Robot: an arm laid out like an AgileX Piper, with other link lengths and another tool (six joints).
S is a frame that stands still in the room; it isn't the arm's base.
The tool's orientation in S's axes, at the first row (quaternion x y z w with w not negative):
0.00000, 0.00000, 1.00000, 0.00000
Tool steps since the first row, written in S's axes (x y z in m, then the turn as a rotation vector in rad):
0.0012, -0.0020, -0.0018, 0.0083, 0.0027, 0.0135
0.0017, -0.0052, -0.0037, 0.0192, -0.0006, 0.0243
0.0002, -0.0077, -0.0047, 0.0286, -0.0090, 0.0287
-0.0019, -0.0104, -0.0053, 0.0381, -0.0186, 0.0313
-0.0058, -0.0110, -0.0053, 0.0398, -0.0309, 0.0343
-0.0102, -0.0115, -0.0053, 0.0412, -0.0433, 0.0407
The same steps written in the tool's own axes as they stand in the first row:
-0.0012, 0.0020, -0.0018, -0.0083, -0.0027, 0.0135
-0.0017, 0.0052, -0.0037, -0.0192, 0.0006, 0.0243
-0.0002, 0.0077, -0.0047, -0.0286, 0.0090, 0.0287
0.0019, 0.0104, -0.0053, -0.0381, 0.0186, 0.0313
0.0058, 0.0110, -0.0053, -0.0398, 0.0309, 0.0343
0.0102, 0.0115, -0.0053, -0.0412, 0.0433, 0.0407

